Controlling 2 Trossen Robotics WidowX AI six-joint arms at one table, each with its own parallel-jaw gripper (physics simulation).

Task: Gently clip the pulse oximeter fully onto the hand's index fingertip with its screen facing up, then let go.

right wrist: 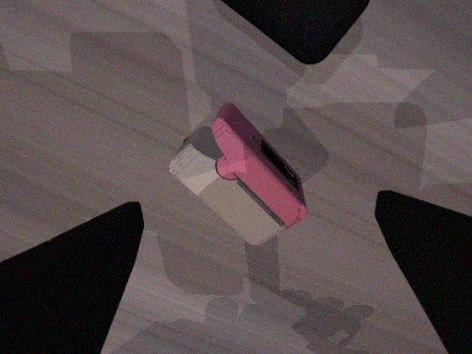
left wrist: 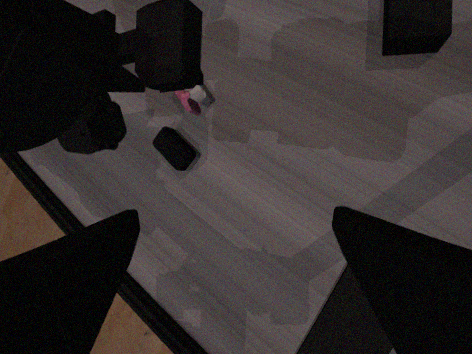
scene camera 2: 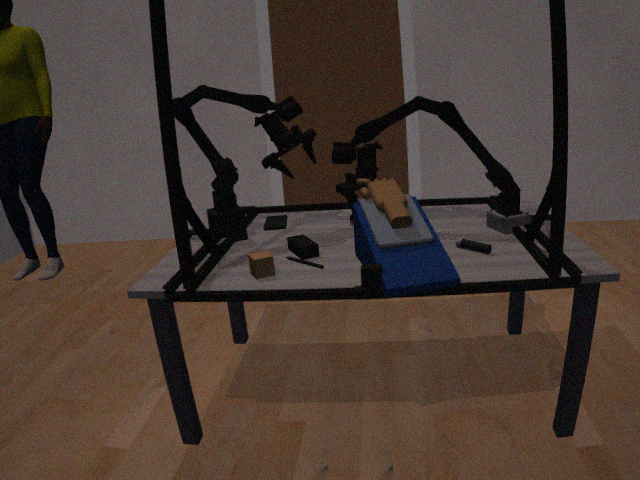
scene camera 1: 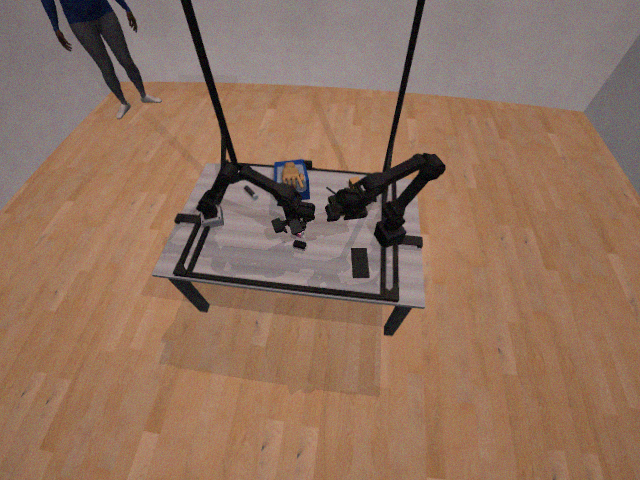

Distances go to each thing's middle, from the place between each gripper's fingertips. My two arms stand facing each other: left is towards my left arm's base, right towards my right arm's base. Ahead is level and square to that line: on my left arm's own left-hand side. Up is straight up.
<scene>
Right now my right hand is 3 cm above the pulse oximeter [right wrist: 231,167], 1 cm to the right of it and 1 cm past it. Round my right hand: blue hand support [scene camera 2: 411,269] (34 cm behind, 9 cm to the right, 1 cm below).
Now: the pulse oximeter 4 cm behind my left hand, 18 cm to the right of it and 17 cm below it. Round my left hand: blue hand support: 38 cm behind, 28 cm to the right, 15 cm below.
</scene>
